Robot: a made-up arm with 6 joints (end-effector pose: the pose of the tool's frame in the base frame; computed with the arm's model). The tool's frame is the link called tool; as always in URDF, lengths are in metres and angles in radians.
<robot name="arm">
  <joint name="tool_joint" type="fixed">
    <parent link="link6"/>
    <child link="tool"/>
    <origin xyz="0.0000 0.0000 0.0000" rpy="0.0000 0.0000 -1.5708"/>
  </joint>
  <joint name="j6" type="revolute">
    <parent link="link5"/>
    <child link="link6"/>
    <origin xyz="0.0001 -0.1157 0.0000" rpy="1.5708 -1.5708 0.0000"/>
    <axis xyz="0 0 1"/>
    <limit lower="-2.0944" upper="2.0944" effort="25" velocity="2.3"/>
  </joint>
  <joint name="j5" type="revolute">
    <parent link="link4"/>
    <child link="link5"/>
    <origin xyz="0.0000 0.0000 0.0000" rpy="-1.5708 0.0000 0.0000"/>
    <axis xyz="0 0 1"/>
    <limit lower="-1.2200" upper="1.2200" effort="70" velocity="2.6"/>
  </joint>
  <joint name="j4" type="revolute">
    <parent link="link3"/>
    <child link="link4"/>
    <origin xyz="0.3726 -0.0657 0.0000" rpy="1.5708 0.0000 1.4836"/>
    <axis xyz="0 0 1"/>
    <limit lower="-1.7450" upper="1.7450" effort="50" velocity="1.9"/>
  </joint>
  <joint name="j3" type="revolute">
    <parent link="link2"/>
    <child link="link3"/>
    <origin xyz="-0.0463 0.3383 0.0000" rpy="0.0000 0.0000 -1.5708"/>
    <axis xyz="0 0 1"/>
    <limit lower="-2.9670" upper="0.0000" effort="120" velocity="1.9"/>
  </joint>
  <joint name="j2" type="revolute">
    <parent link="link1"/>
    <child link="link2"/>
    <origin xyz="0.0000 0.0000 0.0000" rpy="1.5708 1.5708 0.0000"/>
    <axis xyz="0 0 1"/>
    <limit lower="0.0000" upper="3.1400" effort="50" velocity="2.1"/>
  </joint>
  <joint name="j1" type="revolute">
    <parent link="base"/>
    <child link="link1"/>
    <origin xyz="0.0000 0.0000 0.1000" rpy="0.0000 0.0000 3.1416"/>
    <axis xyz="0 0 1"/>
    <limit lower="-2.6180" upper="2.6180" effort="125" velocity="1.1"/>
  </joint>
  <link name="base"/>
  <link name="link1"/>
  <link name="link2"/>
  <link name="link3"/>
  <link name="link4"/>
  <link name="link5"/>
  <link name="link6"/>
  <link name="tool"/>
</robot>
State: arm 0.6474 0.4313 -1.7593 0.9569 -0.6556 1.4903
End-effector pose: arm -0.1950 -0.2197 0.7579 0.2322 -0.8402 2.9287
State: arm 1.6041 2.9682 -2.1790 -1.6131 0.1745 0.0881
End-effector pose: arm -0.0044 0.7381 -0.1783 -2.2550 0.1057 -0.1555
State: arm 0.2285 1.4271 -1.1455 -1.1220 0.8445 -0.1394
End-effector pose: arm 0.4478 0.0241 0.3493 -1.0430 2.0760 -1.2737
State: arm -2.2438 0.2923 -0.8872 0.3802 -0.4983 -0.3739
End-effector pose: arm -0.0209 0.0067 0.6089 0.5718 0.0405 -2.2694
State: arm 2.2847 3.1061 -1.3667 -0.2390 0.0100 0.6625
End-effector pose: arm -0.2167 0.2506 -0.4278 2.5032 -1.8643 0.1398
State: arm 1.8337 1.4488 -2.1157 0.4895 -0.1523 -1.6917
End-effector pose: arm -0.0778 0.3205 0.8131 -0.6874 0.1044 0.5773
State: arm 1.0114 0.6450 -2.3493 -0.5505 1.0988 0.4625
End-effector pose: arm -0.1045 -0.2685 0.7714 0.1066 0.9452 0.9182
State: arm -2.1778 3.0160 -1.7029 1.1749 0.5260 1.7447
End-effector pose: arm -0.2483 -0.4517 -0.3488 -1.7810 2.4154 -0.7569
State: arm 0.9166 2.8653 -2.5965 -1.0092 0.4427 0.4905
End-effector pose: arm 0.5279 0.6194 0.0673 -1.0701 1.6536 -0.0811
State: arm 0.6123 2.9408 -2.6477 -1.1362 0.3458 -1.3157
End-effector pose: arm 0.6912 0.4419 0.0389 -2.1982 0.3538 -1.4266
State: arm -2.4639 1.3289 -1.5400 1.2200 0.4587 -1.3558
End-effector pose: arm -0.2960 -0.3001 0.5955 1.3702 1.0818 -1.7773
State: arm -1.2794 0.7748 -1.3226 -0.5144 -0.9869 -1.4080
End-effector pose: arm 0.0673 -0.0593 0.7254 -0.6194 -0.1141 -2.9228
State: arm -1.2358 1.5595 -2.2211 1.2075 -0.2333 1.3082
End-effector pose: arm 0.0988 -0.3596 0.8031 0.6777 -0.4401 1.1253
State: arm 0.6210 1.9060 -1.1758 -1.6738 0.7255 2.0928
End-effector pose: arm 0.4921 0.2581 0.1591 0.1764 1.9698 -0.1181
